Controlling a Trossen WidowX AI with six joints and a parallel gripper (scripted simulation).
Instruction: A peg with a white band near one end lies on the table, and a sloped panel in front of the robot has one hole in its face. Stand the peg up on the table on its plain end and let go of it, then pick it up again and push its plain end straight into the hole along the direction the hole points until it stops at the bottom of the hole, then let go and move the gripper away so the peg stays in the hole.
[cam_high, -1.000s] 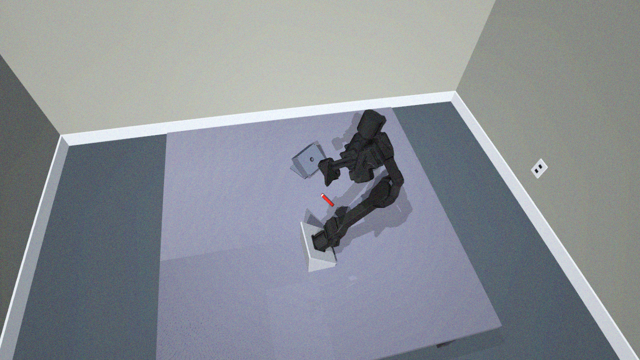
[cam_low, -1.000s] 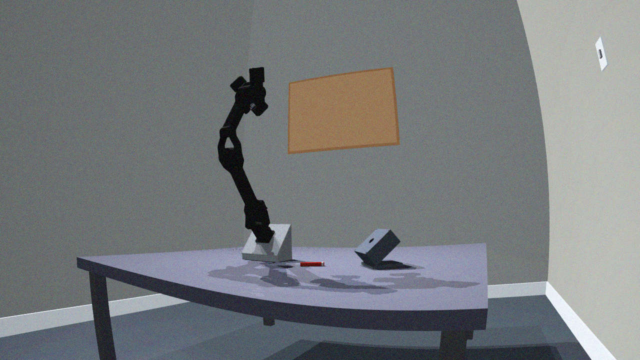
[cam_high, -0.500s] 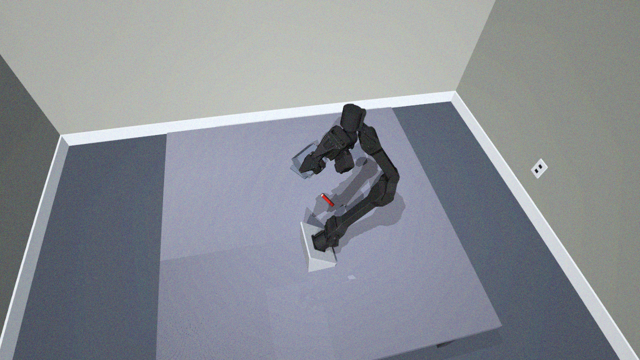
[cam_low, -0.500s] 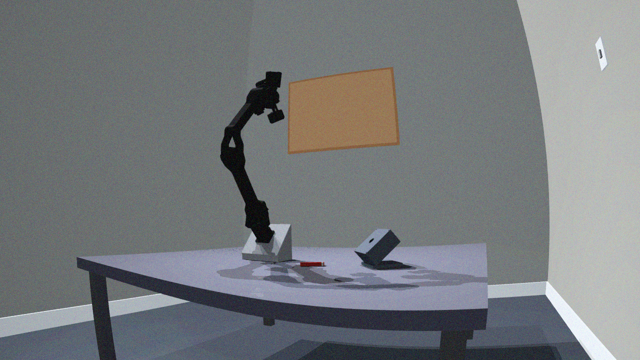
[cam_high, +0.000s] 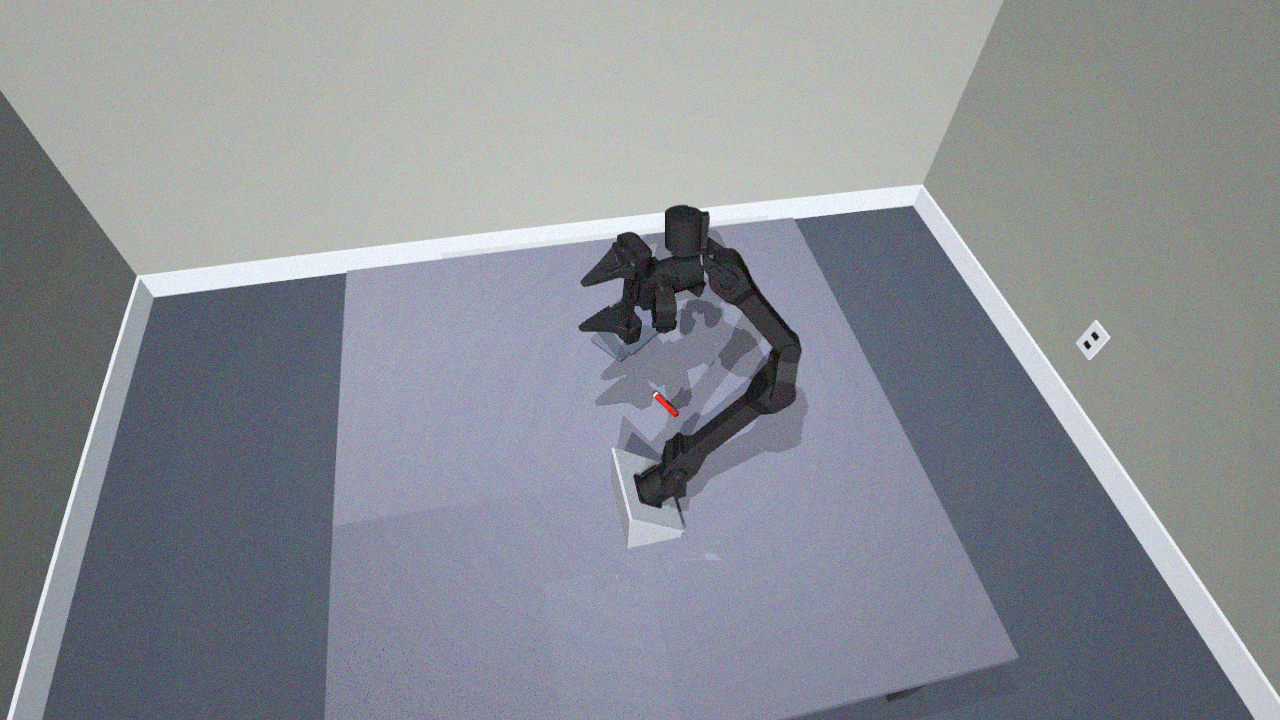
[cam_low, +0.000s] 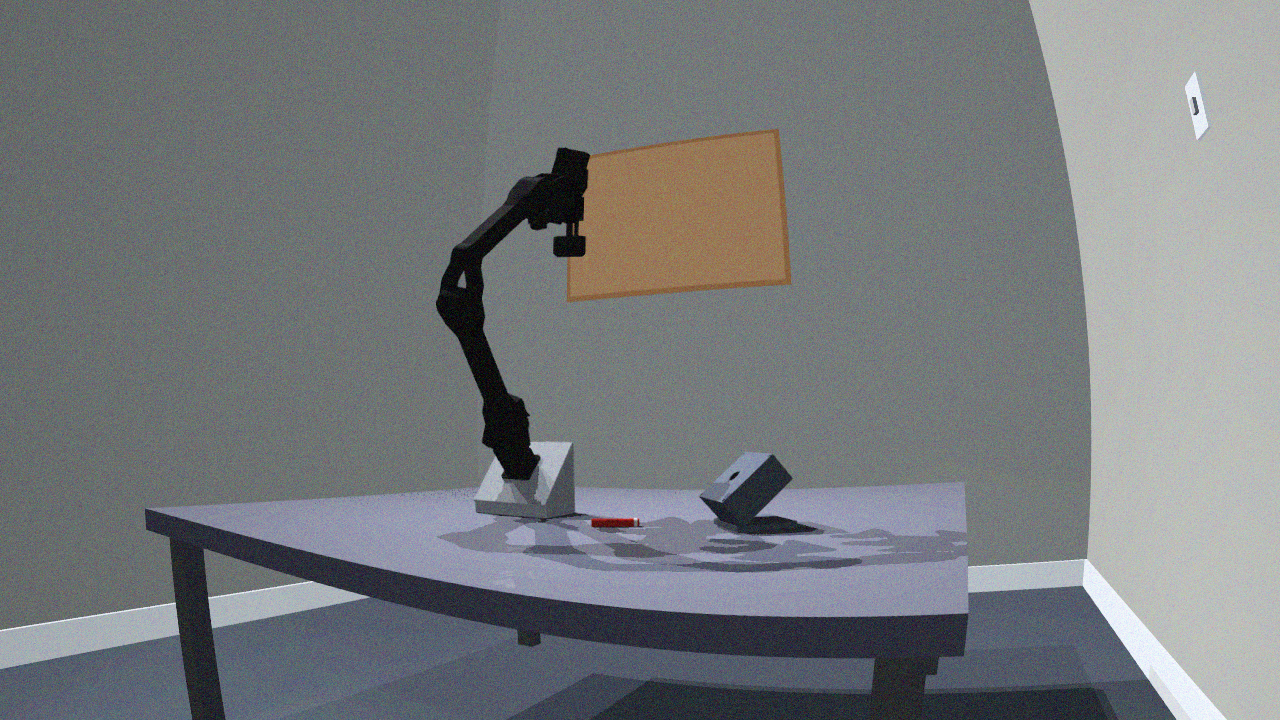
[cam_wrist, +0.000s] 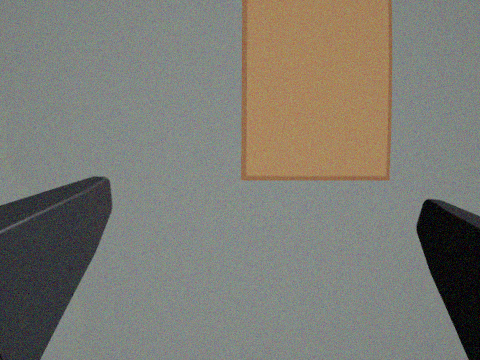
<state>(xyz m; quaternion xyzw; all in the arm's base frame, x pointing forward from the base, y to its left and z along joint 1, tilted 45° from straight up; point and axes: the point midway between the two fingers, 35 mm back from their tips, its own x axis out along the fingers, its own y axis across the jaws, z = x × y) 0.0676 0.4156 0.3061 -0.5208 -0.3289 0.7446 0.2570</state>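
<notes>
Now: the red peg 20 cm ahead of my gripper tip, 21 cm to the right of it and 60 cm below it. From my gripper tip the other things lie so: grey sloped panel (40 cm ahead, 17 cm to the right, 54 cm below).
</notes>
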